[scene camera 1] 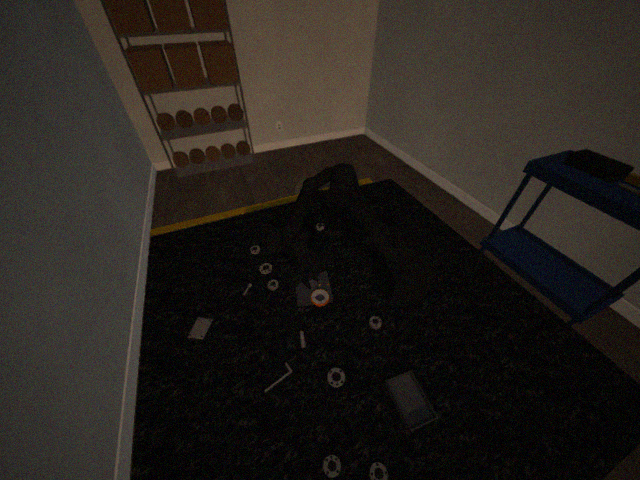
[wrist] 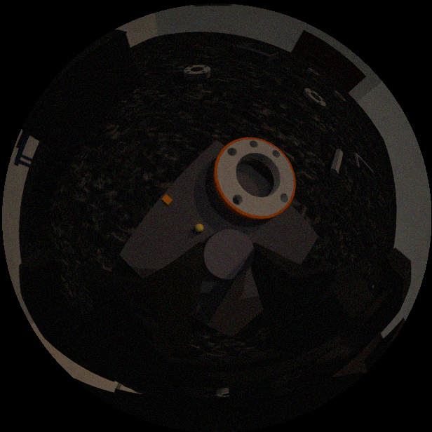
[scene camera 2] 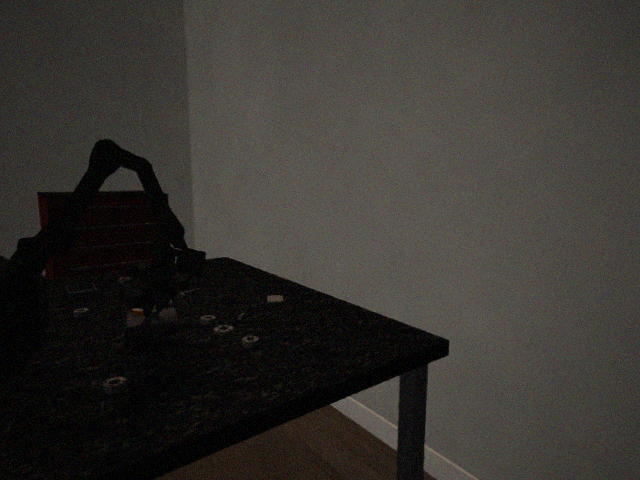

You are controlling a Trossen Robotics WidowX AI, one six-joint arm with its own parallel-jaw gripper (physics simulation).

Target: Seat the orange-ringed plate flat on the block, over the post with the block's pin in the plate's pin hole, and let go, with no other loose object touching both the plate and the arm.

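Seen in the pictures: gripper, fingertip midpoint: (scene camera 1: 313, 285) (scene camera 2: 151, 315); arm's base, origin of the base link: (scene camera 1: 400, 253) (scene camera 2: 18, 273).
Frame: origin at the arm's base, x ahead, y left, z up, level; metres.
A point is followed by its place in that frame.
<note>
The orange-ringed plate (scene camera 1: 314, 295) {x 0.282, y -0.083, z -0.132 m} (scene camera 2: 136, 312) {x 0.240, y -0.083, z -0.137 m} (wrist: 226, 175) is off the post, over the block's edge beside it; I cannot tell whether it is tilted. The grey block (scene camera 1: 305, 297) {x 0.309, y -0.098, z -0.144 m} (scene camera 2: 168, 314) {x 0.304, y -0.141, z -0.144 m} (wrist: 150, 240) shows on several sides of it. The round post (wrist: 228, 254) stands uncovered in the wrist view. The yellow-tipped pin (wrist: 199, 228) is also uncovered, outside the plate, and an orange mark (wrist: 167, 200) is near the block's edge. My gripper (scene camera 2: 152, 310) {x 0.263, y -0.126, z -0.140 m} (wrist: 226, 248) is low over the block, its dark fingers on either side of the post and seemingly shut on it; the plate is outside them. Dim light hides exact finger contact.
Loose plain plates include one near the right (scene camera 1: 370, 322) {x 0.169, y 0.088, z -0.153 m}, one nearer the front (scene camera 1: 328, 377) {x 0.373, y 0.159, z -0.158 m} and one at the left (scene camera 1: 267, 284) {x 0.398, y -0.222, z -0.152 m}. A short rod (scene camera 1: 302, 339) {x 0.386, y 0.025, z -0.155 m}, an L-shaped key (scene camera 1: 277, 381) {x 0.501, y 0.094, z -0.162 m}, a pale flat piece (scene camera 1: 200, 328) {x 0.654, y -0.177, z -0.162 m} and a grey tray (scene camera 1: 410, 400) {x 0.214, y 0.317, z -0.165 m} lie about the block.
</note>
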